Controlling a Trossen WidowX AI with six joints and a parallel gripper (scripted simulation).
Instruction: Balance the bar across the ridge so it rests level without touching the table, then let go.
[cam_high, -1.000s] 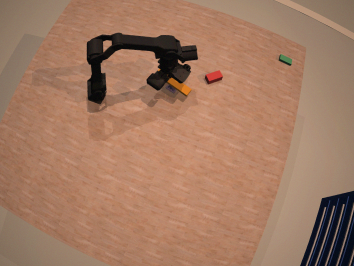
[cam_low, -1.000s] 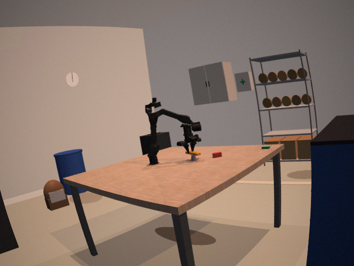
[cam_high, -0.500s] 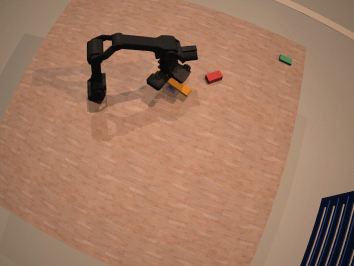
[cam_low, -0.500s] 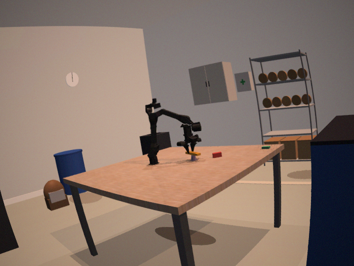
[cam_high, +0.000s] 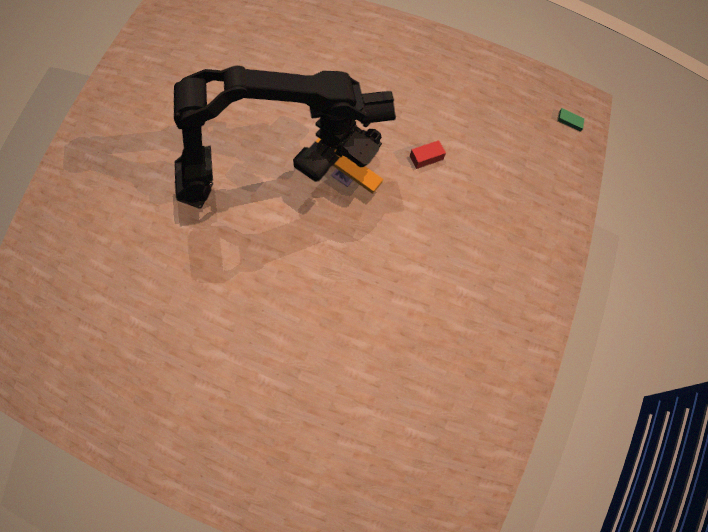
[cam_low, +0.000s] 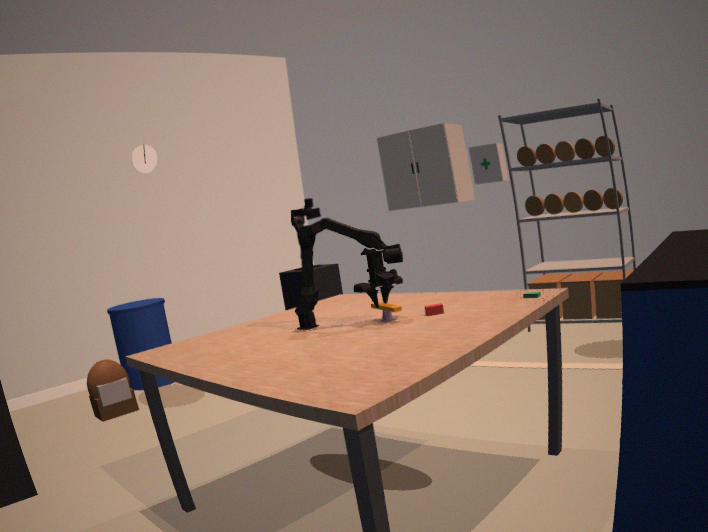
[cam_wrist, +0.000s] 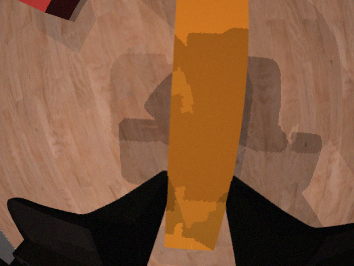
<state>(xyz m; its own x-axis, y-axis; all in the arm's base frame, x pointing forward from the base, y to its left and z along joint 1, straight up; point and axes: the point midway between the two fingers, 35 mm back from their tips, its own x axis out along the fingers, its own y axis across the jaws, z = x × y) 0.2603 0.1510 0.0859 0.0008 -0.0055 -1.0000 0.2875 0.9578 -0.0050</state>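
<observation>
My gripper tip is 3 cm short of the orange bar and 1 cm to the left of it. Also, from my gripper tip: red block 17 cm ahead, 9 cm to the left, 4 cm below; green block 48 cm ahead, 35 cm to the left, 4 cm below.
</observation>
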